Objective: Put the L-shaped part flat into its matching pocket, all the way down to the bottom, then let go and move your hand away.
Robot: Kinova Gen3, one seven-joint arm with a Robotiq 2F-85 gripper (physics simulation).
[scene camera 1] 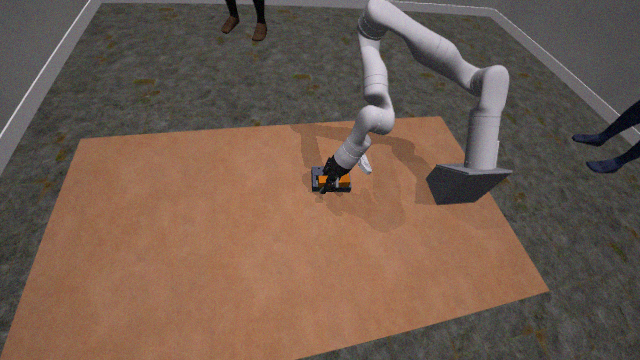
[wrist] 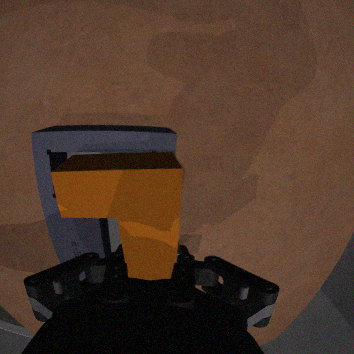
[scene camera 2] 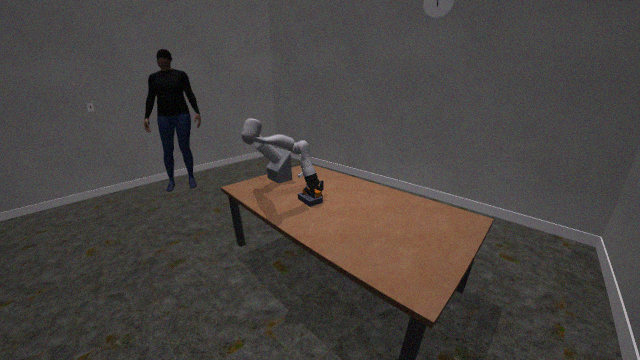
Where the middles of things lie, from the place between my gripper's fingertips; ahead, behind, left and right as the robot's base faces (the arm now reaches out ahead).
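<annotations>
My hand is 10 mm lower than the pocket block (wrist: 71,236), 30 mm to the left of it and 40 mm beyond it. Measured from my hand, the orange L-shaped part (wrist: 142,189) is 40 mm above, 10 mm to the right and 40 mm behind.
</annotations>
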